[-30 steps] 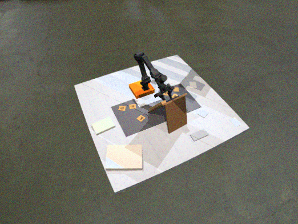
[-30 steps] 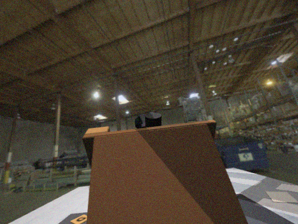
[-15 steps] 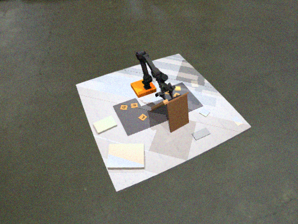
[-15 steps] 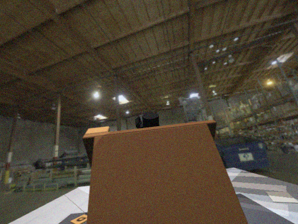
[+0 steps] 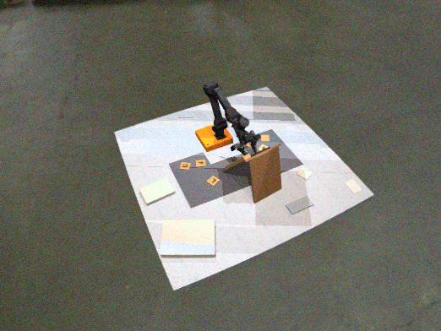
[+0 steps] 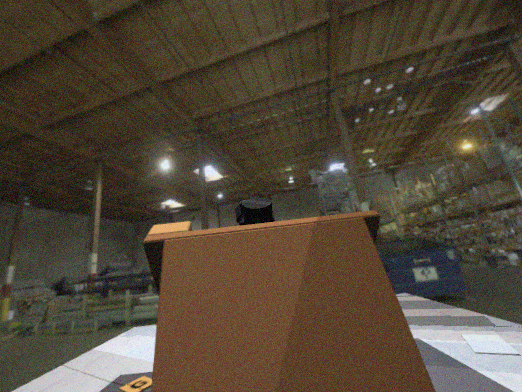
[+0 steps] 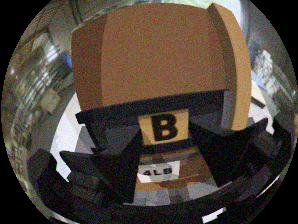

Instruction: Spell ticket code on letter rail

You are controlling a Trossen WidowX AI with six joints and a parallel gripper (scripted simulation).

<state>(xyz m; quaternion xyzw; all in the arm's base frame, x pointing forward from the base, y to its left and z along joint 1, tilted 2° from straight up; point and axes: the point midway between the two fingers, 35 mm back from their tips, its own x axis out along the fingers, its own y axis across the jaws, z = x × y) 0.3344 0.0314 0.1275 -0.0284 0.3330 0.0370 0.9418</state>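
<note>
Right now my gripper tip is 60 mm past the white ticket, 10 mm to the right of it and 80 mm above it. The rest, counted from my gripper tip: dark mat (150 mm behind, 40 mm to the right, 160 mm below); grey plate (340 mm ahead, 130 mm to the left, 160 mm below).
</note>
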